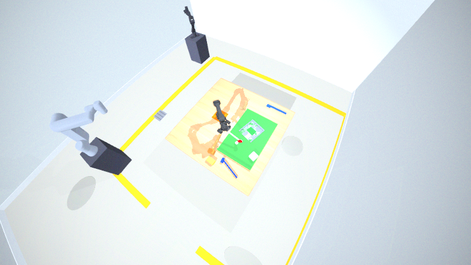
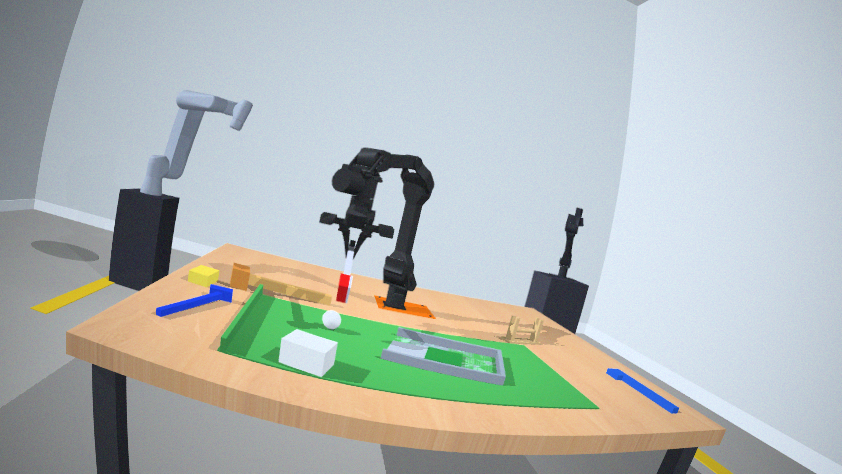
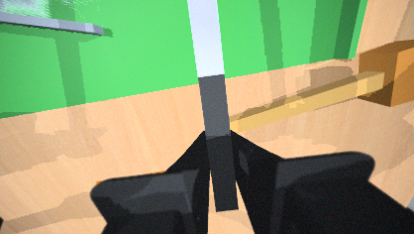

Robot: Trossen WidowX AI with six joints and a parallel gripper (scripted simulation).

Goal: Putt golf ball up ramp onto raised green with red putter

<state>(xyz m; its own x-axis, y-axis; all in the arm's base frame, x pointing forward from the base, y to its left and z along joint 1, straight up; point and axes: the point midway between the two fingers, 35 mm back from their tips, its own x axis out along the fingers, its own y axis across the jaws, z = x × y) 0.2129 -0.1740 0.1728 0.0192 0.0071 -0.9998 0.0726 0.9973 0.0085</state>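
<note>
My gripper tip is now 120 mm short of the red putter. The rest, counted from my gripper tip: white golf ball: 190 mm ahead, 30 mm to the right, 120 mm below; yellow cube: 40 mm ahead, 380 mm to the right, 130 mm below; green wall: 260 mm ahead, 220 mm to the right, 130 mm below.
</note>
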